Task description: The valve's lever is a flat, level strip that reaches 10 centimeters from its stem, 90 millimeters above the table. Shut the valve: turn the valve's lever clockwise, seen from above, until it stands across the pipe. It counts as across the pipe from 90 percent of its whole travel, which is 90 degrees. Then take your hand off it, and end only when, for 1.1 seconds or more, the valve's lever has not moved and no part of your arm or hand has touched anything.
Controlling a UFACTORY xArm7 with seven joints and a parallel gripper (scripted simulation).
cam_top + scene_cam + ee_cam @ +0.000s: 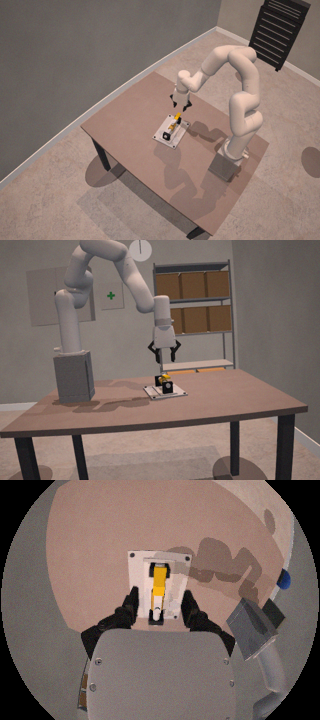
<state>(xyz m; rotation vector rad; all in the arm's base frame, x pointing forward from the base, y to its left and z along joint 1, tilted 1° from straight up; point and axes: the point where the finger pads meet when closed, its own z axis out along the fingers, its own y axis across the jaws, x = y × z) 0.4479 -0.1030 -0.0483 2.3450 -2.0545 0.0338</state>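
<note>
The yellow lever is 1 cm behind my hand, 5 cm to the left of it and 9 cm below it. Round my hand: baseplate 1 cm behind, 8 cm to the left, 17 cm below.
</note>
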